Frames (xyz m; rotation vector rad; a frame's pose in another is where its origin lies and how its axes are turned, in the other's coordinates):
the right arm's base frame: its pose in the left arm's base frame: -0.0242 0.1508 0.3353 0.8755 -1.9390 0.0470
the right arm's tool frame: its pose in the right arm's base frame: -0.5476 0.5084 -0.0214 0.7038 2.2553 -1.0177
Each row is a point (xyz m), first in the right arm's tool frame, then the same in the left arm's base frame.
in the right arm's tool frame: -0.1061 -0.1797 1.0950
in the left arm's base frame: 0.6945 0.1349 0.2002
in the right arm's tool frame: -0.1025 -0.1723 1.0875
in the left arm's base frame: 0.6893 0.1436 0.2049
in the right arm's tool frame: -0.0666 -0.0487 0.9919
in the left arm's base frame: 0.6143 0.2536 0.2942
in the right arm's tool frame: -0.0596 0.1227 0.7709
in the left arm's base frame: 0.4141 0.4175 0.4007
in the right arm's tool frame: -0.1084 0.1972 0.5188
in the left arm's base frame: 0.1710 0.5281 0.4135
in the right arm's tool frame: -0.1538 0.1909 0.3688
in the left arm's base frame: 0.0244 0.5680 0.3746
